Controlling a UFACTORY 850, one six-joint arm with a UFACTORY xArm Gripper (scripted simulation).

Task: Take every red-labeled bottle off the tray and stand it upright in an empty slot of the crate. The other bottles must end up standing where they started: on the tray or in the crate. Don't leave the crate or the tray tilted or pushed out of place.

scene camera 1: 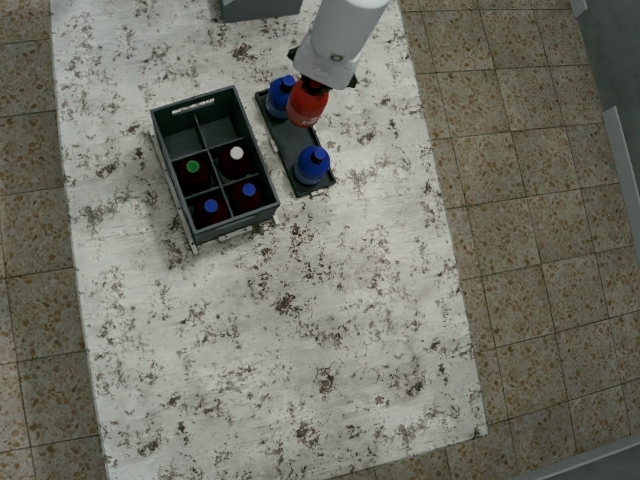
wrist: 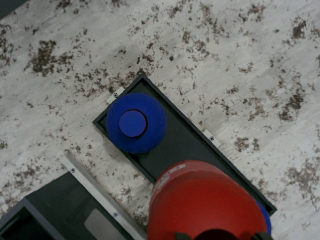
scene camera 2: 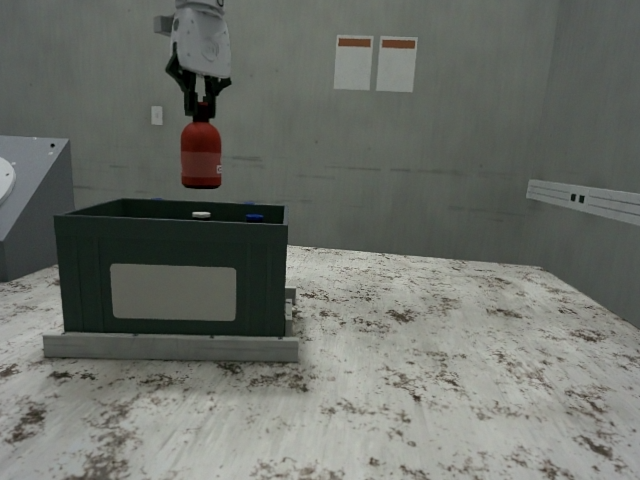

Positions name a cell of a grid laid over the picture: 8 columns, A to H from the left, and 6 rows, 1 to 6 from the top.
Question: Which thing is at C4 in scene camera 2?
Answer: A dark crate.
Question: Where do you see a red-labeled bottle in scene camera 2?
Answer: C2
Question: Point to a tray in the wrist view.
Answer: At E4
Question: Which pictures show the tray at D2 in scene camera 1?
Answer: Scene camera 1 and the wrist view only.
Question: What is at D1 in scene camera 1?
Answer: My gripper.
